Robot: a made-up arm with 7 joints. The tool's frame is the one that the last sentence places.
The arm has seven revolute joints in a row. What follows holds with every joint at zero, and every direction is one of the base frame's.
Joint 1 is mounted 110 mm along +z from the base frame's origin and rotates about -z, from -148.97 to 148.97 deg.
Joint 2 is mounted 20 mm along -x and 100 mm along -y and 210 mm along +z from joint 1 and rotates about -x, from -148.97 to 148.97 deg.
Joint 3 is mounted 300 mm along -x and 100 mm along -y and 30 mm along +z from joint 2 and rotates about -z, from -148.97 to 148.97 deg.
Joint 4 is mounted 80 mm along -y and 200 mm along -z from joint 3 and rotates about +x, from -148.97 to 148.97 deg.
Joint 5 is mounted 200 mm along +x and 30 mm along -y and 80 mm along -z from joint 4 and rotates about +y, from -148.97 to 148.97 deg.
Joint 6 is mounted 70 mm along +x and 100 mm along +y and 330 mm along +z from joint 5 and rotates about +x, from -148.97 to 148.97 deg.
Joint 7 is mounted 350 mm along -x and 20 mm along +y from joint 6 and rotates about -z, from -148.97 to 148.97 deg.
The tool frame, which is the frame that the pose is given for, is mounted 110 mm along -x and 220 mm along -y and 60 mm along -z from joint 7; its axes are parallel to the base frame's.
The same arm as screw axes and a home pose.
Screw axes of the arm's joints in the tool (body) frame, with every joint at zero. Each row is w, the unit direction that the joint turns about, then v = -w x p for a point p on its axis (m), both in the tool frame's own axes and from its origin. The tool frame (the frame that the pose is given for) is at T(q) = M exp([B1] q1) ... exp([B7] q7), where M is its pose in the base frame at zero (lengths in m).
B1: w 0 0 -1 v -0.41 0.51 0
B2: w -1 0 0 v 0 0.02 0.31
B3: w 0 0 -1 v -0.21 0.19 0
B4: w 1 0 0 v 0 -0.19 -0.13
B5: w 0 1 0 v 0.27 0 0.39
B6: w 1 0 0 v 0 0.06 -0.2
B7: w 0 0 -1 v -0.22 0.11 0
M =
1 0 0 -0.51
0 1 0 -0.41
0 0 1 0.34
0 0 0 1
Joint limits (deg, base to tool): -148.97..148.97 -148.97..148.97 -148.97..148.97 -148.97..148.97 -148.97..148.97 -148.97..148.97 -148.97..148.97

